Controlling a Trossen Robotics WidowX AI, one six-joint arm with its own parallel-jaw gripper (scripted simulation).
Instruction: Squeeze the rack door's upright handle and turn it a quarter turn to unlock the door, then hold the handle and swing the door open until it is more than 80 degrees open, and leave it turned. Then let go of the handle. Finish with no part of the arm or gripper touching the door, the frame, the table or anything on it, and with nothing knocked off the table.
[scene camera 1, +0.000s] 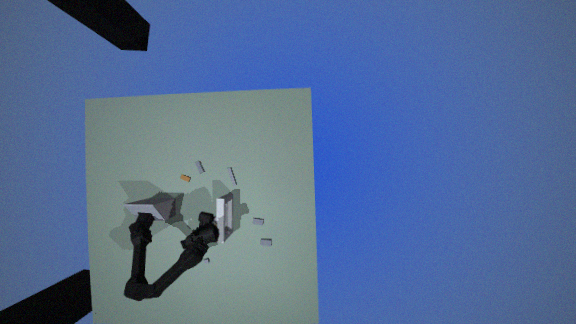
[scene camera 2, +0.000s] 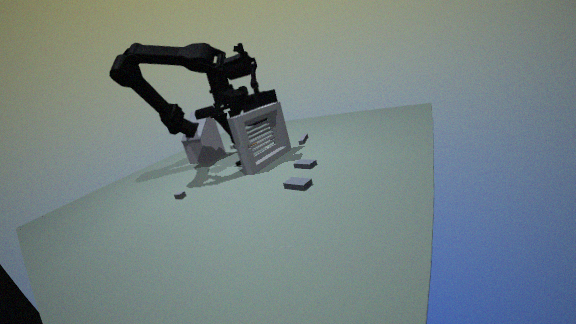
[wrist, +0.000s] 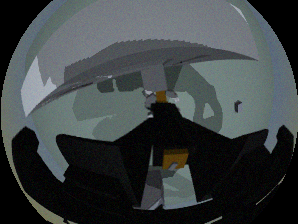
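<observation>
The gripper (scene camera 2: 233, 133) is visible in the wrist view as well, the gripper (wrist: 166, 122). A grey rack (scene camera 2: 249, 165) is visible too; further views of it: the rack (scene camera 1: 228, 198) and the rack (wrist: 86, 44).
</observation>
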